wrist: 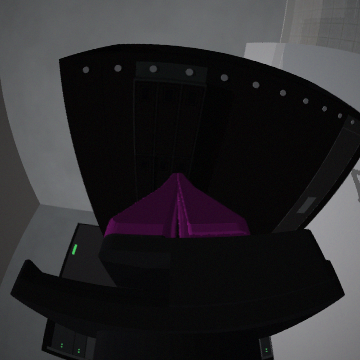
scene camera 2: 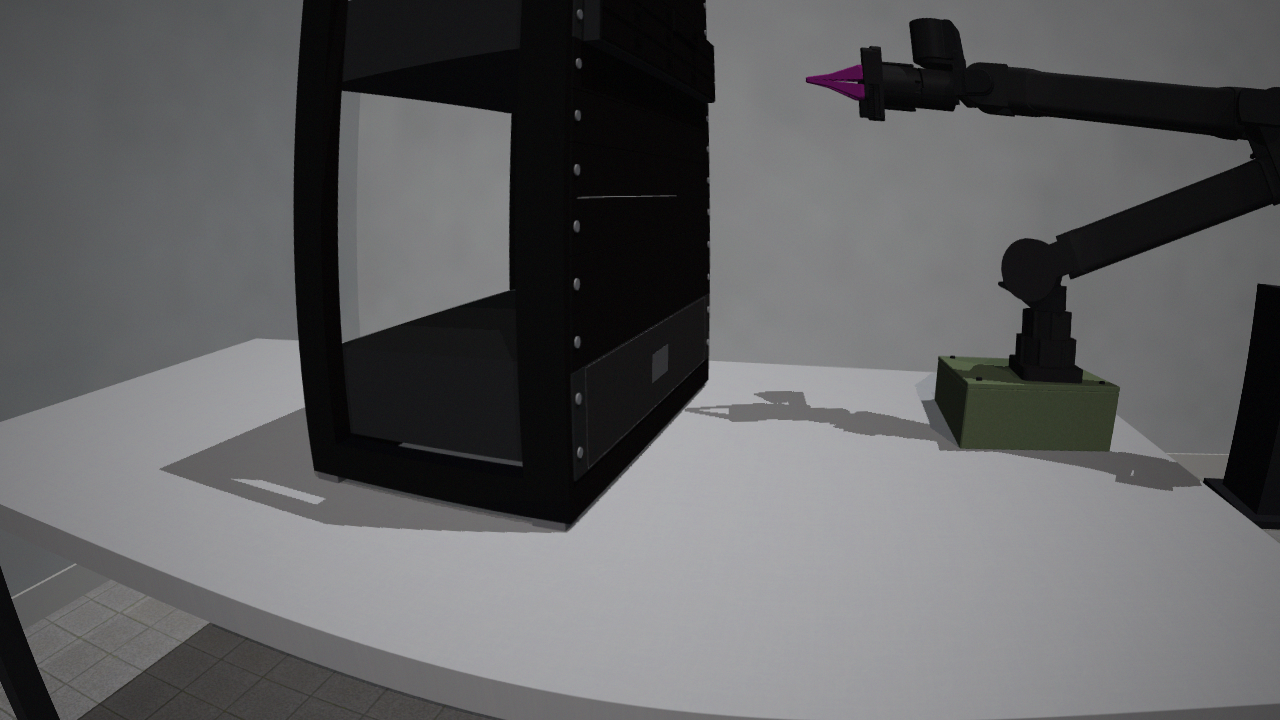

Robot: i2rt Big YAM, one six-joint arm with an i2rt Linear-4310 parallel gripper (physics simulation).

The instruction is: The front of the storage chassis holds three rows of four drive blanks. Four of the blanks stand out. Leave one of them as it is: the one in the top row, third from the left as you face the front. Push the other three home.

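Seen in the pictures: gripper, between the fingertips: (wrist: pixel 177 180) (scene camera 2: pixel 806 79); arm's base, origin of its link: (scene camera 2: pixel 1043 374).
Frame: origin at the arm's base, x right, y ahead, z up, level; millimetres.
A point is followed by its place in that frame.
The storage chassis (scene camera 2: pixel 644 40) {x -249, y 450, z 347 mm} (wrist: pixel 171 71) {x 86, y 475, z 366 mm} is dark and sits high in the black rack. In the wrist view it lies sideways, with its rows of drive blanks (wrist: pixel 168 117) {x 28, y 458, z 364 mm} showing very dimly. Which blanks stand out I cannot tell, and my fingers hide part of the front. My gripper (scene camera 2: pixel 807 80) {x 44, y 330, z 355 mm} (wrist: pixel 177 180) {x 44, y 330, z 355 mm} has magenta fingers, is shut and empty, and points at the rack's front. In the scene view it is well apart from the chassis, with a gap of wall showing between them.
The black rack (scene camera 2: pixel 546 268) {x -396, y 476, z 137 mm} (wrist: pixel 100 125) {x 3, y 473, z 464 mm} stands on the white table (scene camera 2: pixel 805 582) {x -429, y 266, z -75 mm}. A grey panel with a light label (scene camera 2: pixel 659 362) {x -148, y 468, z 13 mm} (wrist: pixel 306 205) {x -146, y 468, z 8 mm} is at its bottom. The arm stands on a green box (scene camera 2: pixel 1038 417) {x -82, y 21, z -34 mm}. A black stand (scene camera 2: pixel 1253 411) is at the far right.
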